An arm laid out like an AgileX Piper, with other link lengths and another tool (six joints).
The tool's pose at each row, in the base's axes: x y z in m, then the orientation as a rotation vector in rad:
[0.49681, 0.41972, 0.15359, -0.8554, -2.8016, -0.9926]
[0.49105, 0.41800, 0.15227, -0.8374, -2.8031, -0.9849]
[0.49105, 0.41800, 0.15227, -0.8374, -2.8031, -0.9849]
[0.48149, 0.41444, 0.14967, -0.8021, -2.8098, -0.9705]
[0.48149, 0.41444, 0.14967, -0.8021, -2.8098, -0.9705]
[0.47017, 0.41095, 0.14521, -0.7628, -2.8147, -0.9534]
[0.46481, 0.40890, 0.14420, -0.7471, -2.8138, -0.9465]
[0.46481, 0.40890, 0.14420, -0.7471, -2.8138, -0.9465]
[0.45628, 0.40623, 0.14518, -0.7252, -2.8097, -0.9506]
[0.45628, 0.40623, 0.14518, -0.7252, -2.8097, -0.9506]
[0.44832, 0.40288, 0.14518, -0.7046, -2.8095, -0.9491]
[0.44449, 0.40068, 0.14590, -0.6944, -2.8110, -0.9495]
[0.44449, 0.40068, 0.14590, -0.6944, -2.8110, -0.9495]
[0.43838, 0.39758, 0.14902, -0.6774, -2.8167, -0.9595]
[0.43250, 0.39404, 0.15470, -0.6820, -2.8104, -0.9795]
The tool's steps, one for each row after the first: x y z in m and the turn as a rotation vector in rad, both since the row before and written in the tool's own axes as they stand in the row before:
[0.00375, -0.00483, -0.00074, 0.0068, 0.0077, -0.0088]
[0.00000, 0.00000, 0.00000, 0.0000, 0.0000, 0.0000]
[0.00587, -0.00865, -0.00123, 0.0126, 0.0117, -0.0193]
[0.00000, 0.00000, 0.00000, 0.0000, 0.0000, 0.0000]
[0.00719, -0.01041, 0.00029, 0.0147, 0.0148, -0.0205]
[0.00357, -0.00452, -0.00086, 0.0060, 0.0082, -0.0070]
[0.00000, 0.00000, 0.00000, 0.0000, 0.0000, 0.0000]
[0.00658, -0.00534, -0.00301, -0.0009, 0.0121, -0.0103]
[0.00000, 0.00000, 0.00000, 0.0000, 0.0000, 0.0000]
[0.00566, -0.00602, -0.00252, 0.0027, 0.0089, -0.0107]
[0.00270, -0.00288, -0.00211, 0.0006, 0.0028, -0.0061]
[0.00000, 0.00000, 0.00000, 0.0000, 0.0000, 0.0000]
[0.00495, -0.00320, -0.00468, -0.0054, 0.0007, -0.0128]
[0.00519, -0.00189, -0.00699, -0.0138, 0.0007, 0.0026]

